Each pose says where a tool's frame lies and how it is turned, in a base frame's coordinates. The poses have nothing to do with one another.
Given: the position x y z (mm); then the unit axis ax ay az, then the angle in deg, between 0 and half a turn.
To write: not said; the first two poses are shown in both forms.
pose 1, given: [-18.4 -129.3 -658.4 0.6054 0.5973 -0.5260 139.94]
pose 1, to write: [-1.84 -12.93 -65.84 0.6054 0.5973 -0.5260 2.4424]
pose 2, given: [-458.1 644.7 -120.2 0.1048 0.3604 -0.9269 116.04]
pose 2, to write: [-45.81 64.47 -12.02 0.1048 0.3604 -0.9269 2.0253]
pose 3, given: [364.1 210.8 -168.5 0.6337 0.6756 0.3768 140.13]
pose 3, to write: [36.41 21.08 -16.85 0.6337 0.6756 0.3768 2.4457]
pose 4, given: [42.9 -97.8 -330.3 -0.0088 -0.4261 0.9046 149.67]
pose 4, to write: [4.29 -9.78 -33.03 -0.0088 -0.4261 0.9046 2.6122]
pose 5, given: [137.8 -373.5 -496.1 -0.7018 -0.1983 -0.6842 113.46]
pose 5, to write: [13.78 -37.35 -49.61 -0.7018 -0.1983 -0.6842 1.9803]
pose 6, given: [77.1 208.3 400.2 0.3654 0.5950 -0.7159 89.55]
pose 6, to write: [7.71 20.83 40.02 0.3654 0.5950 -0.7159 1.5629]
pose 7, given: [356.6 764.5 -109.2 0.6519 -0.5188 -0.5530 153.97]
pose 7, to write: [35.66 76.45 -10.92 0.6519 -0.5188 -0.5530 2.6873]
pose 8, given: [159.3 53.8 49.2 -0.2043 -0.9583 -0.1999 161.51]
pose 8, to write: [15.93 5.38 4.92 -0.2043 -0.9583 -0.1999 2.8189]
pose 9, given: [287.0 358.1 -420.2 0.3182 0.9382 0.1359 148.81]
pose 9, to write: [28.70 35.81 -42.02 0.3182 0.9382 0.1359 2.5972]
